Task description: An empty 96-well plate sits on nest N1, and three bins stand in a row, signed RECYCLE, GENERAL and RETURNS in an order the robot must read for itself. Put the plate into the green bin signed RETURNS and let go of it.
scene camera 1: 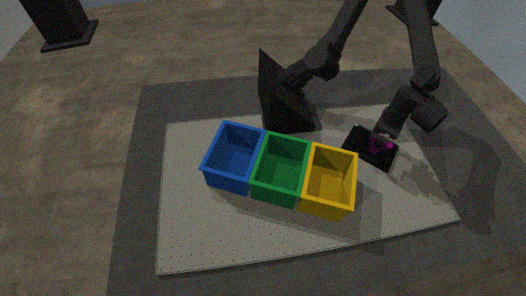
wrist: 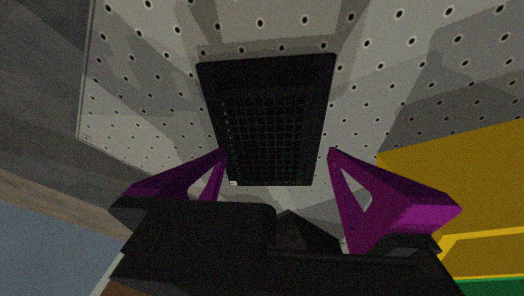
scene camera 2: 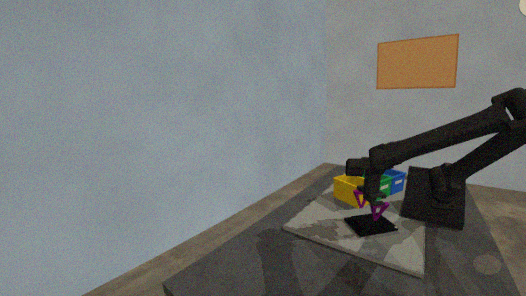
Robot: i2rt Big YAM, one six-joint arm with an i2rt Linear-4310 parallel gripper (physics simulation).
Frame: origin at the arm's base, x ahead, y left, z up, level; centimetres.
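Seen in the pictures: gripper, fingertip midpoint: (scene camera 1: 377, 142) (wrist: 275, 152) (scene camera 2: 367, 213); arm's base at its link origin: (scene camera 1: 288, 82) (scene camera 2: 442, 195).
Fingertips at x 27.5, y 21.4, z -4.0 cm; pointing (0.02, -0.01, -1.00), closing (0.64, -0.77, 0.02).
Note:
Offsets run from my fingertips to a thing's top centre. "pt": to the spot under its first point. Level surfaces: height alone.
The black 96-well plate {dx -1.3, dy +0.0, dz -2.1 cm} (wrist: 270, 117) lies flat on its black nest {pt dx +4.2, dy +4.5, dz -3.5 cm} (wrist: 265, 72); in the scene views the two merge into one dark block. My gripper (scene camera 1: 381, 147) (scene camera 2: 368, 213) (wrist: 275, 152) has magenta fingers. It is open and empty, low over the plate, with its tips to either side of the plate's near part in the wrist view. The green bin {dx +2.8, dy -32.8, dz +5.2 cm} (scene camera 1: 281, 167) (scene camera 2: 385, 186) (wrist: 495, 288) stands in the middle of the row and is empty. Pale signs show on the green and blue bins in scene camera 2, too small to read.
The yellow bin (scene camera 1: 327, 181) (scene camera 2: 345, 191) (wrist: 470, 170) stands beside the green one, on the plate's side. The blue bin {pt dx -8.8, dy -44.1, dz -4.1 cm} (scene camera 1: 232, 152) (scene camera 2: 398, 180) is at the other end. The bins touch and stand on a pale perforated board {dz -4.7 cm} (scene camera 1: 200, 235). The arm's black base (scene camera 1: 282, 112) (scene camera 2: 432, 210) is behind them.

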